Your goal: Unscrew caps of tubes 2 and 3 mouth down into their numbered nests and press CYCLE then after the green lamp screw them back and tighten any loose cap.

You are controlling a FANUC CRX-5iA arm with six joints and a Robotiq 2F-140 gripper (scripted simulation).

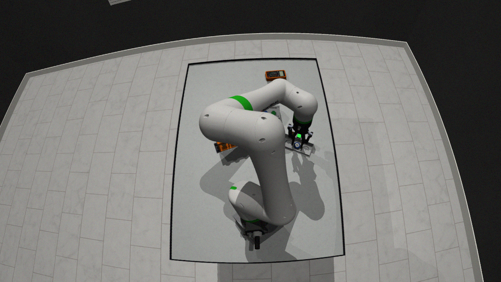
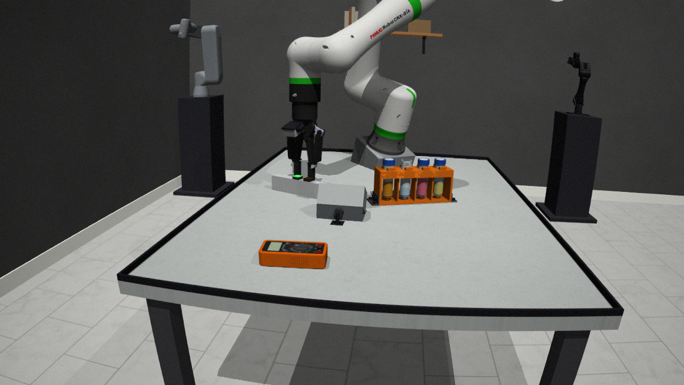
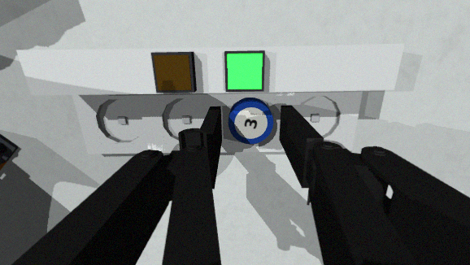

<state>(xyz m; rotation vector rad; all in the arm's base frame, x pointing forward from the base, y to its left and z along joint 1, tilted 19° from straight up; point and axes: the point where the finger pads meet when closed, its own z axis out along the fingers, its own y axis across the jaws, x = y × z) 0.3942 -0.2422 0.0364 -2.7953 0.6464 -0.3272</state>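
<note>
Right now the cap 3 is 4 cm below my hand. Round my hand: green key: 18 cm ahead, 12 cm to the left, 1 cm above; grey key housing: 20 cm ahead, 14 cm to the left; blue key: 18 cm ahead, 17 cm to the left, 1 cm above.
</note>
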